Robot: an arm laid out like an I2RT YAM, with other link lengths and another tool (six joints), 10 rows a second.
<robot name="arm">
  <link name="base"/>
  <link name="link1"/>
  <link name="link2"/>
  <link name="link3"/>
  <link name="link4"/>
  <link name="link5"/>
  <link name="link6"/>
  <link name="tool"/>
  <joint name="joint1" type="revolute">
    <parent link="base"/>
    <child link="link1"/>
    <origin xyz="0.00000 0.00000 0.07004"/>
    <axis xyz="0 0 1"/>
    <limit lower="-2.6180" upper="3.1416"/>
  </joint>
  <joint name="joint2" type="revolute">
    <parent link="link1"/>
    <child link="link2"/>
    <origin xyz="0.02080 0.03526 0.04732" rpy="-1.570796 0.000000 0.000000"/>
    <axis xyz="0 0 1"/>
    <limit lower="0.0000" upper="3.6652"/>
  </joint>
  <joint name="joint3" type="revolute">
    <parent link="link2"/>
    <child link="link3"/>
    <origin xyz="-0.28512 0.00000 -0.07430" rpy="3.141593 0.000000 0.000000"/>
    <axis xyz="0 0 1"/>
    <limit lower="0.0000" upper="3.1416"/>
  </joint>
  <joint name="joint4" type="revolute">
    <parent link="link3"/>
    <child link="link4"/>
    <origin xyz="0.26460 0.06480 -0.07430"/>
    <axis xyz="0 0 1"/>
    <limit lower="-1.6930" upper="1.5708"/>
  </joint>
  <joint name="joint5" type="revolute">
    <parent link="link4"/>
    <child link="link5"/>
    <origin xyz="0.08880 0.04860 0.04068" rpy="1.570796 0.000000 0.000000"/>
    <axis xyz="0 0 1"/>
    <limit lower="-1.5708" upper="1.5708"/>
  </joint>
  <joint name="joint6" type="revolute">
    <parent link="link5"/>
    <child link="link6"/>
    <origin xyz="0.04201 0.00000 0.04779" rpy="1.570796 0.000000 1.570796"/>
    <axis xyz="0 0 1"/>
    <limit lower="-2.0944" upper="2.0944"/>
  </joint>
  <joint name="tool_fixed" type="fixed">
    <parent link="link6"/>
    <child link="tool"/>
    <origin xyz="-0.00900 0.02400 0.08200" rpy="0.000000 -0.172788 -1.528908"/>
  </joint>
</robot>
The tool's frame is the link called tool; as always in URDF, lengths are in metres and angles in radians.
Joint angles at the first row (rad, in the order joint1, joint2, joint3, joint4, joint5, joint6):
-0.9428, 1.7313, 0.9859, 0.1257, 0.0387, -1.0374
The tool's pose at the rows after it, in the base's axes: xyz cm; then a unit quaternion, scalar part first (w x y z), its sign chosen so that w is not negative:
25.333 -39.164 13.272 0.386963 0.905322 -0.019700 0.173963
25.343 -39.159 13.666 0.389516 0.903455 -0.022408 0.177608
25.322 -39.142 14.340 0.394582 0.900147 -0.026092 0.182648
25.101 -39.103 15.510 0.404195 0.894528 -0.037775 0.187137
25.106 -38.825 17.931 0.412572 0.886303 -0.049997 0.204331
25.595 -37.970 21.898 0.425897 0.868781 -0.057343 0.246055
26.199 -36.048 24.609 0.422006 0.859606 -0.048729 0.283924
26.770 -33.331 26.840 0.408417 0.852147 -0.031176 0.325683
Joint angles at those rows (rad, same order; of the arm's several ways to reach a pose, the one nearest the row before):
-0.9428, 1.7195, 0.9859, 0.1223, 0.0299, -1.0313
-0.9428, 1.7111, 0.9863, 0.1230, 0.0300, -1.0260
-0.9428, 1.6962, 0.9863, 0.1242, 0.0315, -1.0199
-0.9428, 1.6688, 0.9863, 0.1215, 0.0467, -1.0042
-0.9405, 1.6184, 1.0035, 0.0929, 0.0463, -0.9764
-0.9291, 1.5395, 1.0241, 0.0746, 0.0227, -0.9371
-0.9050, 1.4612, 1.0241, 0.0425, -0.0174, -0.9062
-0.8734, 1.3724, 1.0073, 0.0090, -0.0738, -0.8741

